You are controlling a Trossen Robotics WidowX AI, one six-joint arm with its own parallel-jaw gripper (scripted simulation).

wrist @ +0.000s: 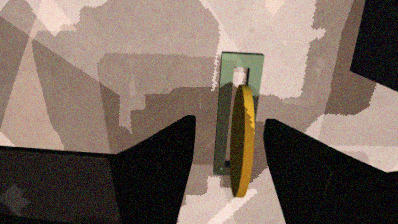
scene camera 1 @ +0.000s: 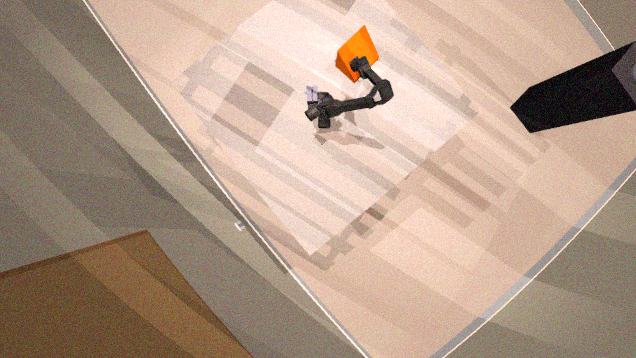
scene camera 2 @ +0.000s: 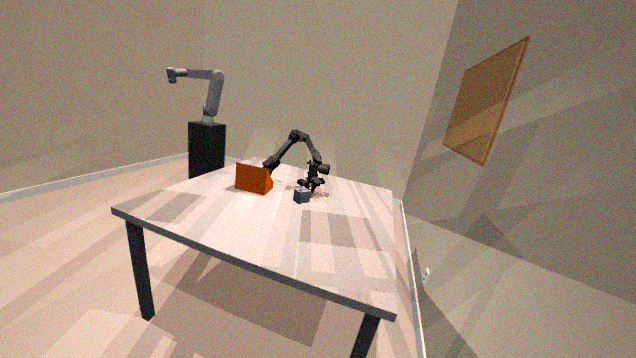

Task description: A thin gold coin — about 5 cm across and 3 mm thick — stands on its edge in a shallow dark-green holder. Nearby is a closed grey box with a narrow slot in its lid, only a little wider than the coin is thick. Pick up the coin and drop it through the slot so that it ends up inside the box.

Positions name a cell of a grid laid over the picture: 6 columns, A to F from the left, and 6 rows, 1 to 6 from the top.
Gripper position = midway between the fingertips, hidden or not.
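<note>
The gripper (wrist: D4) can be seen here, and so can a gold coin (wrist: D4).
</note>
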